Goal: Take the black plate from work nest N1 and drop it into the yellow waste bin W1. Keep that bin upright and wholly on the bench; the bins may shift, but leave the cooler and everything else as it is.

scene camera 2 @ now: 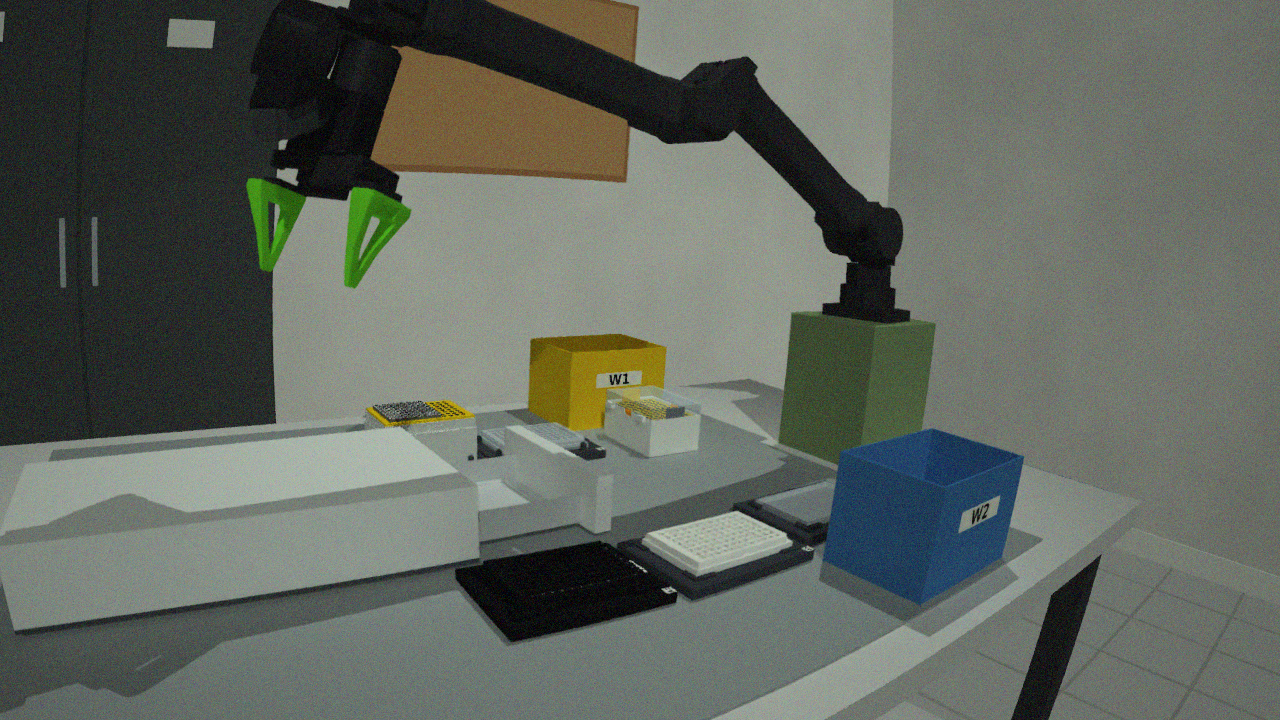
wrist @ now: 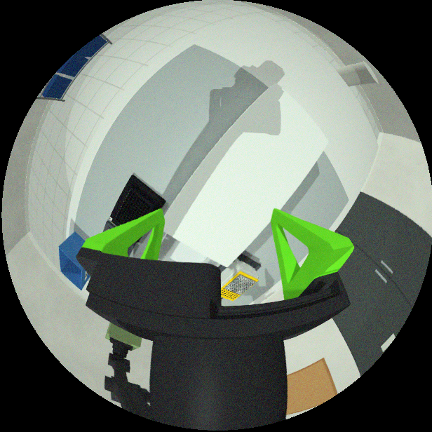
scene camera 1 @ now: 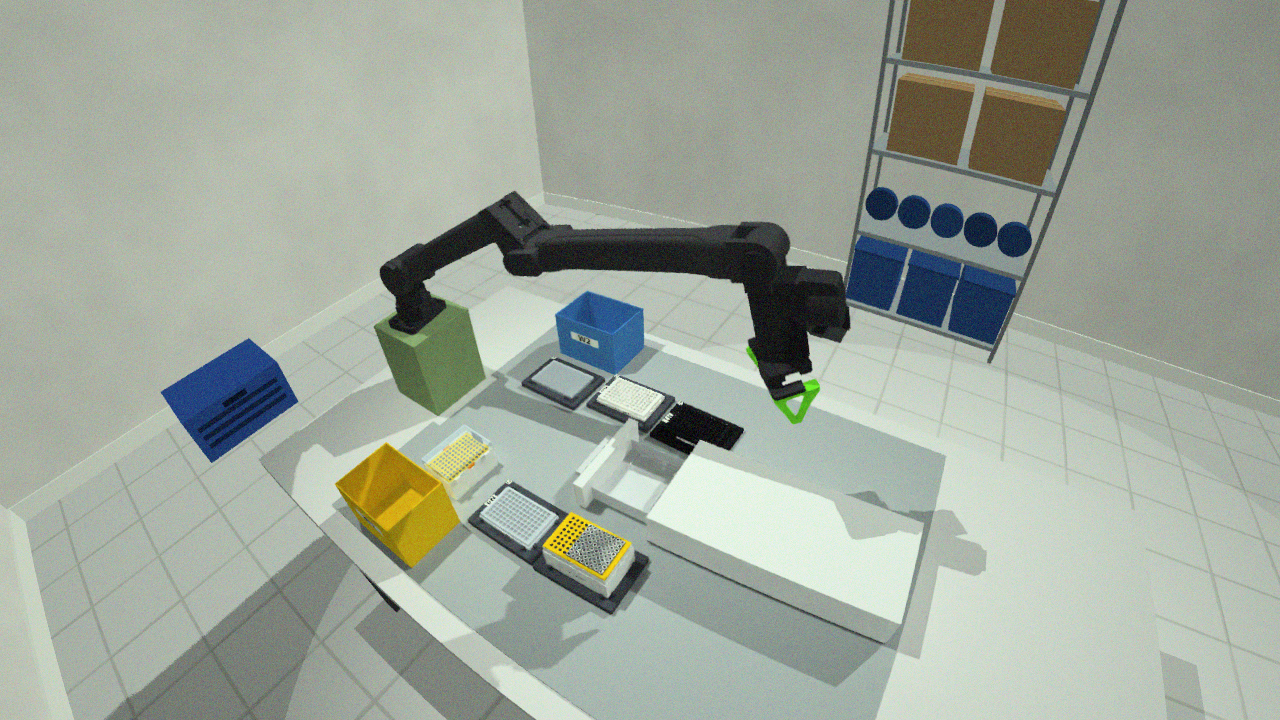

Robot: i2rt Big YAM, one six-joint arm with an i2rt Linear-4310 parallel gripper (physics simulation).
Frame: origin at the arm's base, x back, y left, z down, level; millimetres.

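Seen in the pictures: gripper, between the fingertips: (scene camera 2: pixel 305 278) (scene camera 1: pixel 786 403); arm's base, origin of its link: (scene camera 2: pixel 866 317) (scene camera 1: pixel 418 316).
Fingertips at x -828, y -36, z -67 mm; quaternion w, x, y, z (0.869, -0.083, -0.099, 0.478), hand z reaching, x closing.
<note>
Offsets run from my fingertips to a thing's top centre.
The black plate @[dy +133, dx +183, dz +246 mm] (scene camera 1: pixel 707 429) (scene camera 2: pixel 572 577) (wrist: pixel 137 202) lies flat on its dark nest, beside the nest with a white plate. The yellow bin W1 @[dy -320, dx +608, dz +152 mm] (scene camera 1: pixel 427 526) (scene camera 2: pixel 549 385) stands upright on the bench, on the far side from the black plate; it is not visible in the wrist view. My gripper (scene camera 1: pixel 776 398) (scene camera 2: pixel 309 277) (wrist: pixel 217 214) is open and empty, high above the bench. In the wrist view the black plate shows to the left, beyond the left finger. A long white box (scene camera 1: pixel 787 537) (scene camera 2: pixel 241 528) (wrist: pixel 255 180), possibly the cooler, has an open drawer.
Blue bin W2 @[dy +319, dx +511, dz +152 mm] (scene camera 1: pixel 599 344) (scene camera 2: pixel 881 528) (wrist: pixel 71 262) stands near the nests. The white plate @[dy +164, dx +355, dz +246 mm] (scene camera 1: pixel 631 398) (scene camera 2: pixel 716 540) is between the black plate and a grey plate @[dy +164, dx +536, dz +252 mm] (scene camera 1: pixel 563 377). A yellow-topped tip box @[dy -239, dx +239, dz +195 mm] (scene camera 1: pixel 586 550) (scene camera 2: pixel 420 412) and a clear-lidded box @[dy -164, dx +583, dz +202 mm] (scene camera 1: pixel 458 458) (scene camera 2: pixel 651 431) stand near W1.
</note>
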